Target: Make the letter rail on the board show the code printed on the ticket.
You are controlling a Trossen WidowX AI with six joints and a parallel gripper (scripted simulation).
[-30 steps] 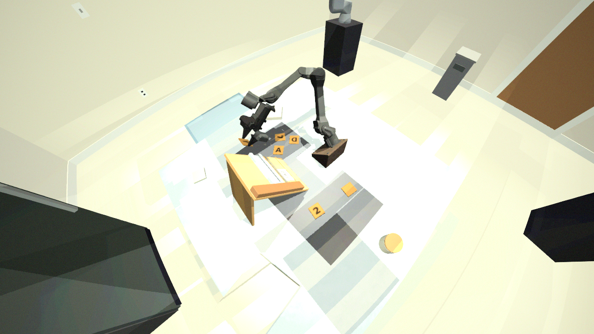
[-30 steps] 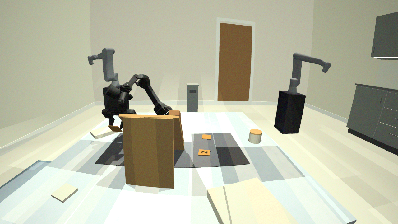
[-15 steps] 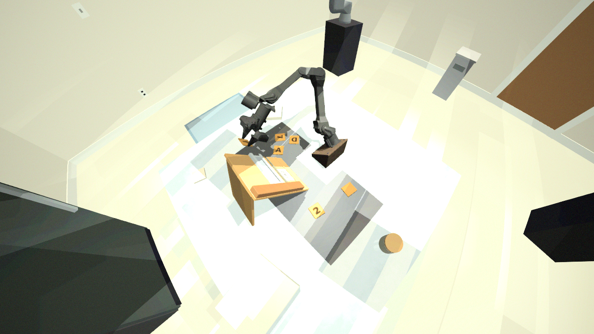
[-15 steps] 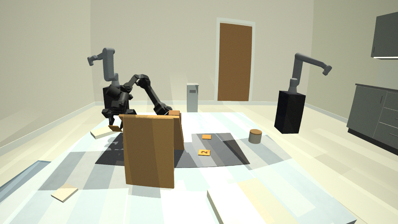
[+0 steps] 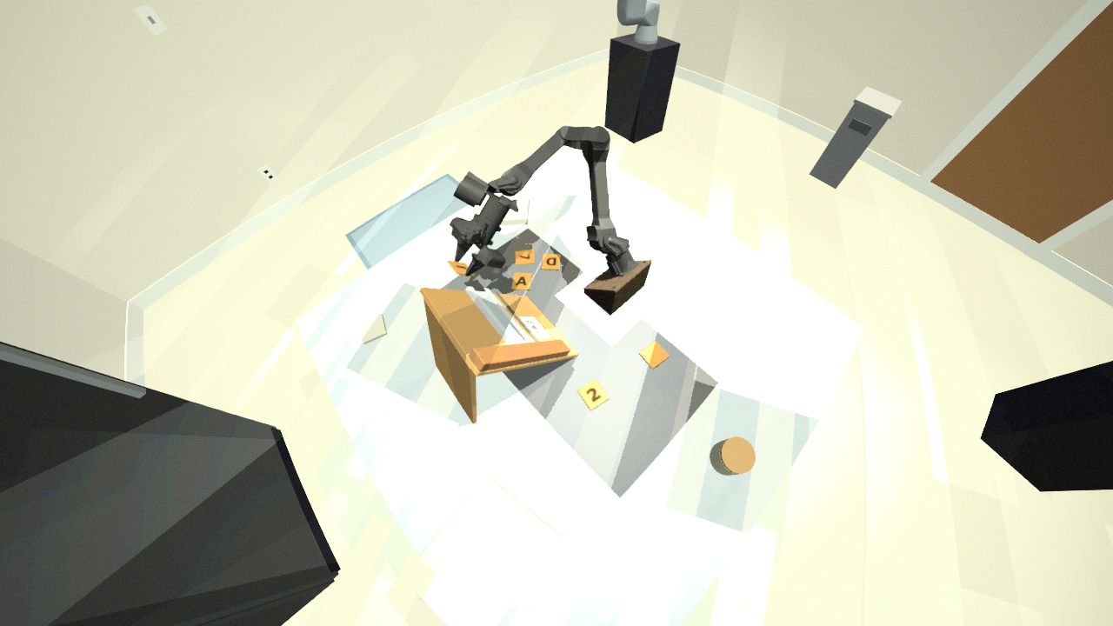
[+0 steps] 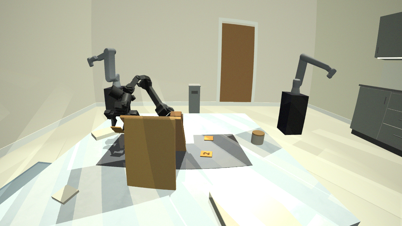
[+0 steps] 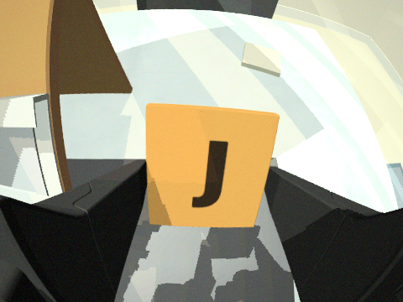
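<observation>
My gripper tip is now 70 mm past the white ticket, 220 mm to the right of it and 90 mm above it. Round my gripper tip: grey mat 170 mm behind, 250 mm to the left, 160 mm below; then pale pad 310 mm ahead, 120 mm to the right, 150 mm below; then round tan-lidded canister 240 mm behind, 750 mm to the left, 130 mm below.
</observation>
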